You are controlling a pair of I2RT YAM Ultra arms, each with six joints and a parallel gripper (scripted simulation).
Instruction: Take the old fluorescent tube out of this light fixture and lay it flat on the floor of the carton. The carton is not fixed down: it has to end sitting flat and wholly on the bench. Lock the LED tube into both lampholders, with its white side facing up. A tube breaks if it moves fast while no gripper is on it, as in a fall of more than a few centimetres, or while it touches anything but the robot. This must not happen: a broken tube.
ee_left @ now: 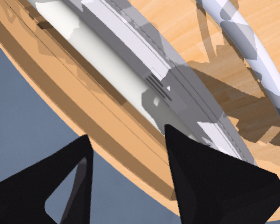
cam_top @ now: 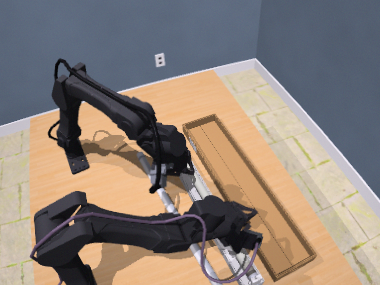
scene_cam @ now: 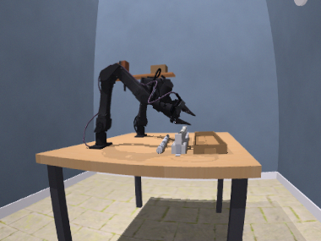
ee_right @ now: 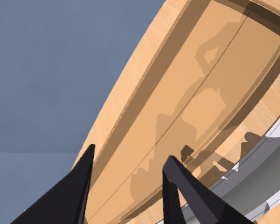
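Right now my right hand is 16 cm to the right of the old fluorescent tube, 8 cm past it and 7 cm above it. Also, from my right hand: light fixture (16 cm to the left, 8 cm below, 8 cm behind); lampholder (14 cm to the right, 7 cm below, 4 cm behind); brown carton (18 cm to the left, 12 cm below, 6 cm ahead).
Now: left hand 5 cm short of the old fluorescent tube, 4 cm to the left of it and 8 cm above it. From my left hand the other things lie so: light fixture: 5 cm ahead, 4 cm to the right, 9 cm below; LED tube: 6 cm behind, 6 cm to the right, 13 cm below; brown carton: 18 cm ahead, 1 cm to the right, 13 cm below.
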